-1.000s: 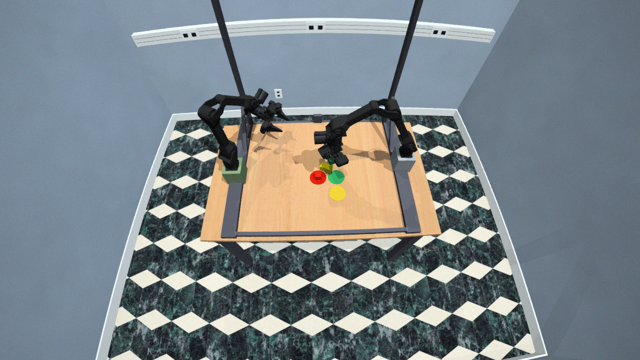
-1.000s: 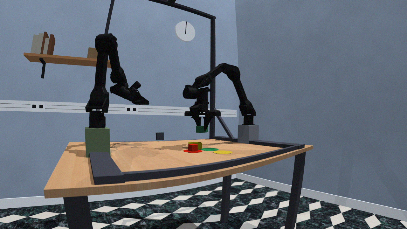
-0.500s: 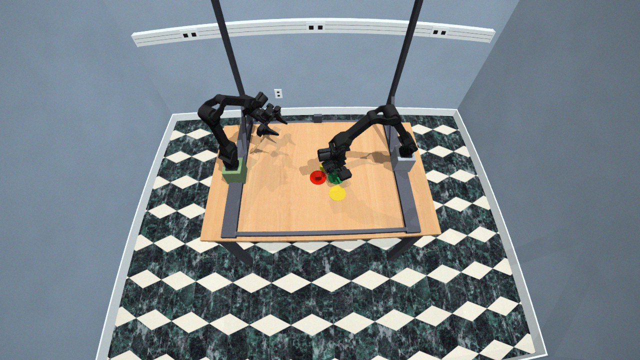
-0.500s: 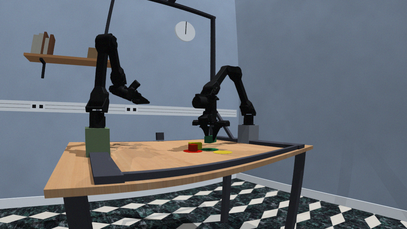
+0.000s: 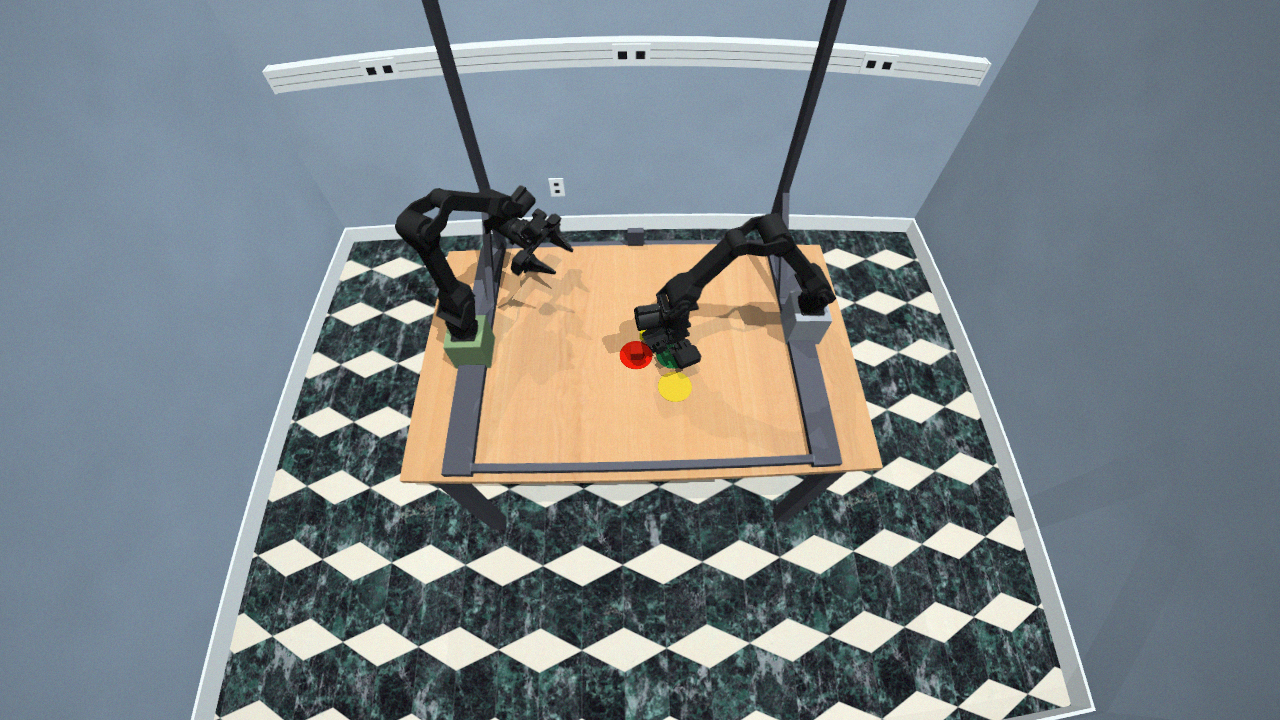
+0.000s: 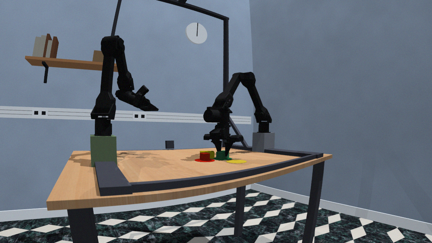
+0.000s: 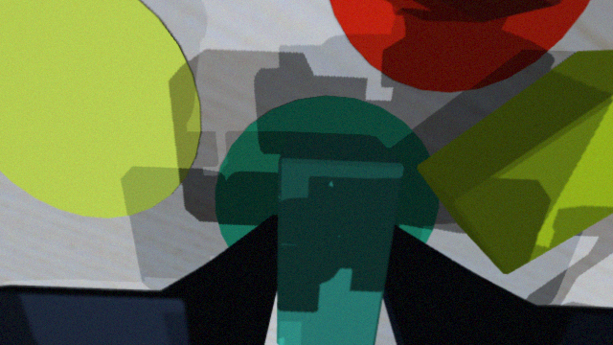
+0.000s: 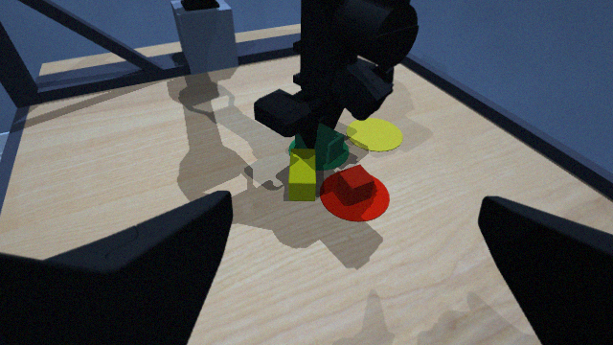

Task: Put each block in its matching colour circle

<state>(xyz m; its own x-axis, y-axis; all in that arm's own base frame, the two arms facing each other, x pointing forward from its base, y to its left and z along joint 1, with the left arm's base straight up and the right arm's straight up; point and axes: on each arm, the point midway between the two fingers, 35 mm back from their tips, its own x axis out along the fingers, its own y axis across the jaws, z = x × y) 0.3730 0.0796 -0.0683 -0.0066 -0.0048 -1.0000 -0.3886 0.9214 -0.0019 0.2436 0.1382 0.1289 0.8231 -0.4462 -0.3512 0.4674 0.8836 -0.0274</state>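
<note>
Right now my left hand is 3 cm above the green block. The rest, counted from my left hand: green circle 5 cm below; then red block 1 cm behind, 10 cm to the right, 3 cm below; then yellow block 5 cm behind, 5 cm to the right, 3 cm below.
</note>
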